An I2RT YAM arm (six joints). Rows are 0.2 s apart.
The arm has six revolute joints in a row. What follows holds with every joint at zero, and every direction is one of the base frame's. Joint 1 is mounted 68 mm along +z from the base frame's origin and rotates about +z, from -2.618 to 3.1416 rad. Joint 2 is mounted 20 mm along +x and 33.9 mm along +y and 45.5 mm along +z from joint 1 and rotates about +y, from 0 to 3.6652 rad. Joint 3 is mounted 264 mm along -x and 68.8 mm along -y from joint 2 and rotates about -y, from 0 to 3.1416 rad. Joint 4 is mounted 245 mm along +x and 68.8 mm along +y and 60 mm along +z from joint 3 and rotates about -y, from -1.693 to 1.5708 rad. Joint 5 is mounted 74 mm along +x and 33.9 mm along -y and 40.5 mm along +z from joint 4 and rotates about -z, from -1.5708 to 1.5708 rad. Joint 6 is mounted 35.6 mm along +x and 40.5 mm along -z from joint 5 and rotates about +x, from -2.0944 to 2.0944 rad. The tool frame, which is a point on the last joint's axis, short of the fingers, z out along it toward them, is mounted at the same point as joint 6; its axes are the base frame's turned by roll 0, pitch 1.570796 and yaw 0 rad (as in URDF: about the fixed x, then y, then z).
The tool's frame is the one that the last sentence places.
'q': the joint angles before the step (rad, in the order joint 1, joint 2, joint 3, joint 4, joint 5, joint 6). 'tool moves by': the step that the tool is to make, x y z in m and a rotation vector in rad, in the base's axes. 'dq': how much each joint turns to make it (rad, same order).
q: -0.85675 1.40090 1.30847 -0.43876 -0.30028 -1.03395
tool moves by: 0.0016 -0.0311 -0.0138 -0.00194 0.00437 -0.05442
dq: -0.05581 0.08686 0.02126 0.06288 0.00115 -0.00489
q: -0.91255 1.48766 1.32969 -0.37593 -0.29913 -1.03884
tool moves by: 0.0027 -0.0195 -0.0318 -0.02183 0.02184 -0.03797
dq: -0.02467 0.06152 -0.06695 0.12702 0.02702 -0.02036
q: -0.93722 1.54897 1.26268 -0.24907 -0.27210 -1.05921
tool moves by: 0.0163 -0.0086 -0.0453 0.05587 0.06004 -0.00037
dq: 0.02397 0.09825 -0.05020 0.06801 0.02821 0.00125
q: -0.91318 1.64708 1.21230 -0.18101 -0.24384 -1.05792
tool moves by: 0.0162 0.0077 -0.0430 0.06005 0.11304 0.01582
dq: 0.05144 0.07799 -0.04523 0.00165 0.05883 -0.01690
